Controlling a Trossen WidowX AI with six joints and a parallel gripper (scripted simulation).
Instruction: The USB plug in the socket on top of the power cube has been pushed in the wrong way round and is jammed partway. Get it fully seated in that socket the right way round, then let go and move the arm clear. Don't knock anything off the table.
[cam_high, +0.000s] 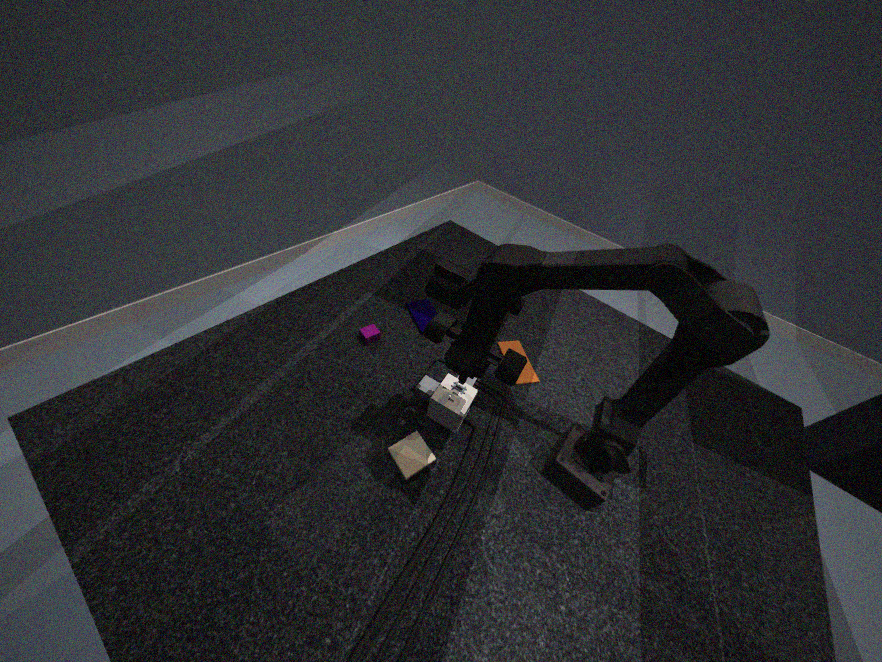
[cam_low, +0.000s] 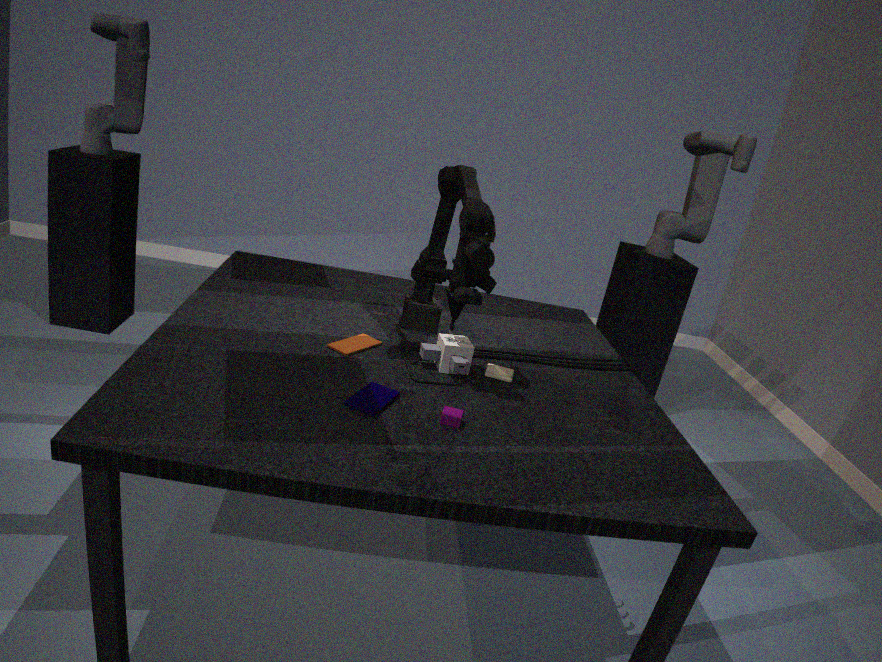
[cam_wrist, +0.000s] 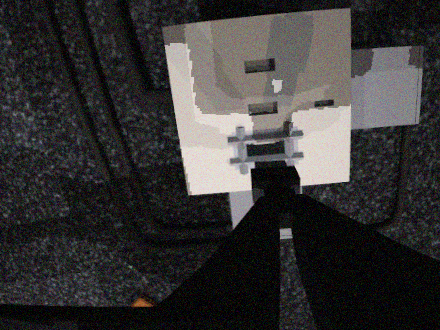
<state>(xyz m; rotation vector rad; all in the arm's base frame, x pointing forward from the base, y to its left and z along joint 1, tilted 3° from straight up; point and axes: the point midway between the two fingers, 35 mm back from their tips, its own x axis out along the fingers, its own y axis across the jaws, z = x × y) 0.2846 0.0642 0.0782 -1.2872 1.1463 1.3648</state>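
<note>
The dark USB plug lies 2 cm below my gripper tip. Round my gripper tip: cream block 1 cm behind, 15 cm to the left, 13 cm below; then magenta cube 29 cm ahead, 12 cm below; then orange flat tile 4 cm behind, 23 cm to the right, 13 cm below.
</note>
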